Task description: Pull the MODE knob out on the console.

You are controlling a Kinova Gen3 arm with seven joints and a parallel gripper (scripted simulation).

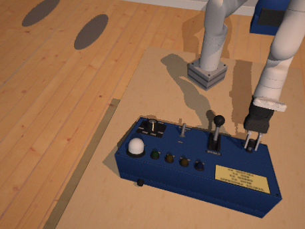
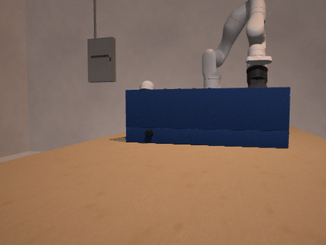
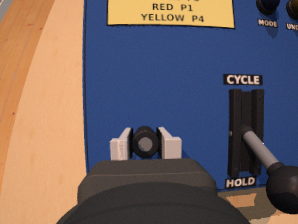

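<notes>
Right now the cycle lever is 12 cm to the right of my hand and 3 cm behind it. Round my hand: mode knob 1 cm below; then blue console 18 cm to the right, 3 cm below, 2 cm ahead; then toggle switch 24 cm to the right, 3 cm behind, 1 cm below.
</notes>
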